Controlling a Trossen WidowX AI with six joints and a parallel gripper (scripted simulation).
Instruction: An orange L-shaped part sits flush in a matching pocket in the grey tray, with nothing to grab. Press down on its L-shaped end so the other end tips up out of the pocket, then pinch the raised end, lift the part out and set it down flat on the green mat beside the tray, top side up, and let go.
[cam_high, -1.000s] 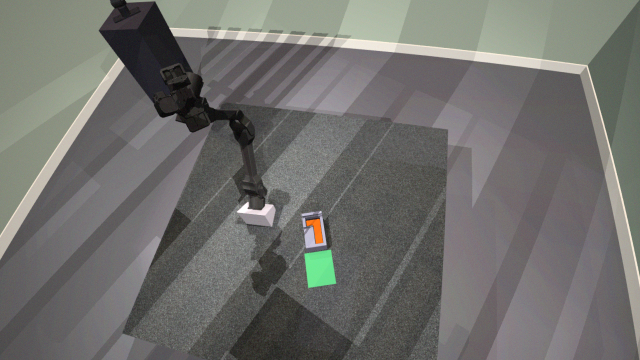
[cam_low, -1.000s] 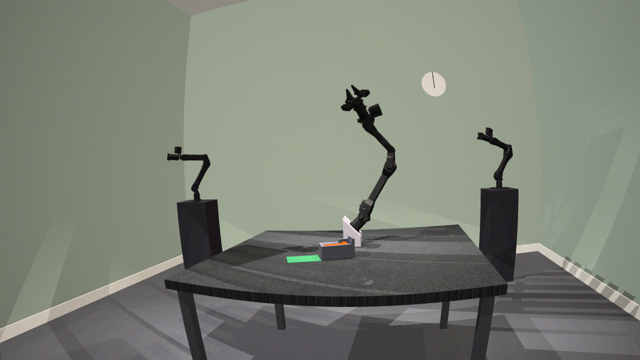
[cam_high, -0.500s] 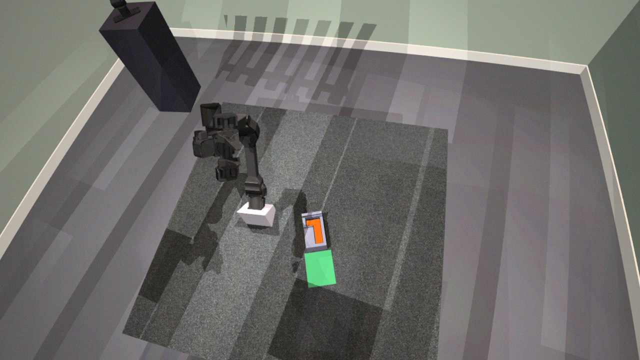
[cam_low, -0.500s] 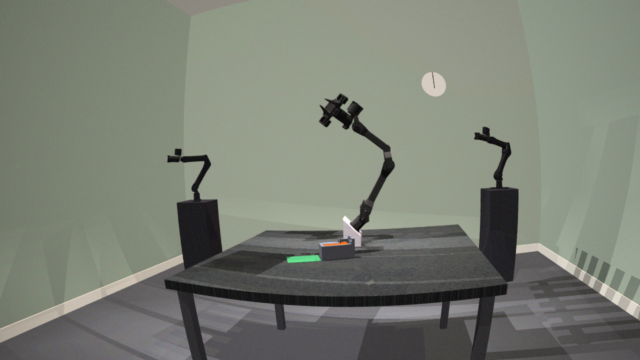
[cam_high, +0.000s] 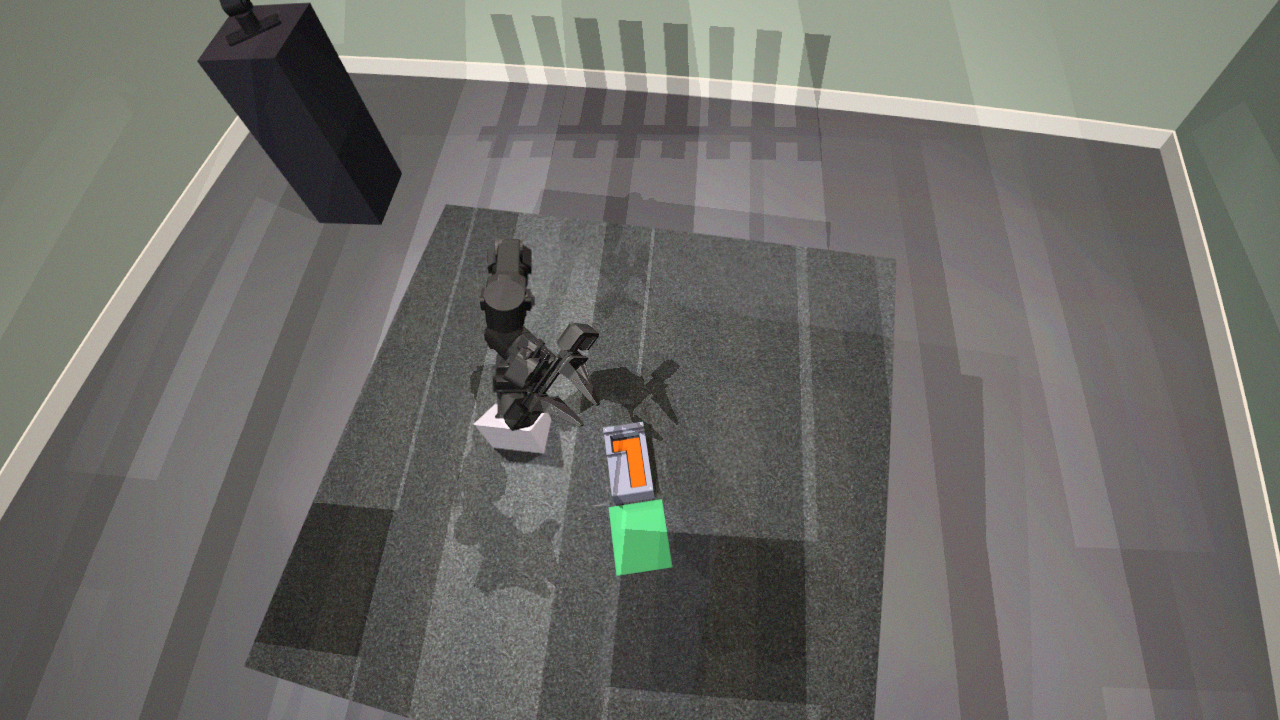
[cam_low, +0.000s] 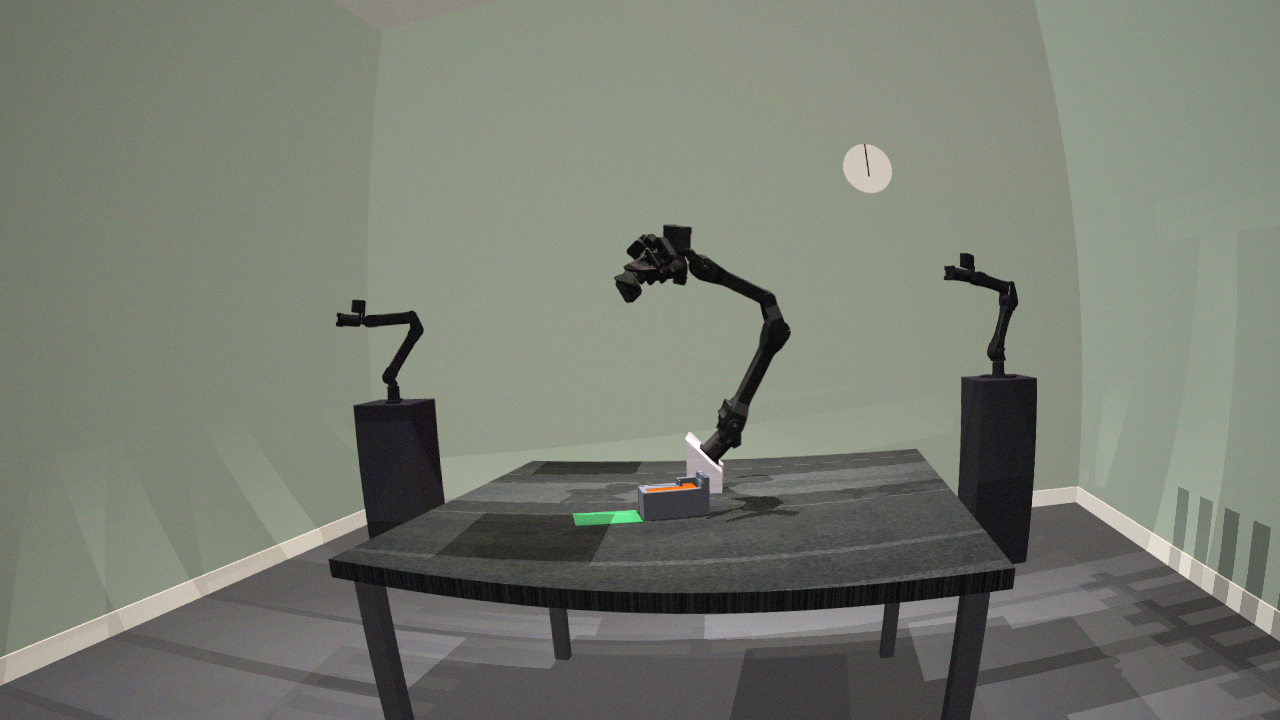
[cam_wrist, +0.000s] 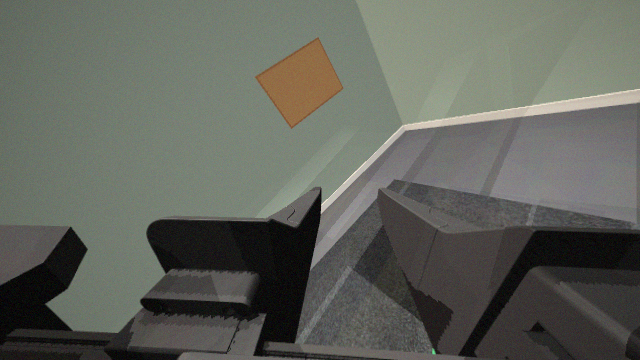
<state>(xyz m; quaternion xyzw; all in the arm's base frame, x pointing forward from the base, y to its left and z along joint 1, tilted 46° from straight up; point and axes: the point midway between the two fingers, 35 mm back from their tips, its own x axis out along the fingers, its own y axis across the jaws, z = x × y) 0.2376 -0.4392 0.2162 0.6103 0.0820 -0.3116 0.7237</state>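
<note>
Now: gripper tip 11 cm to the right of the orange L-shaped part and 50 cm above it. Round my gripper tip: green mat (4 cm ahead, 5 cm to the right, 56 cm below).
</note>
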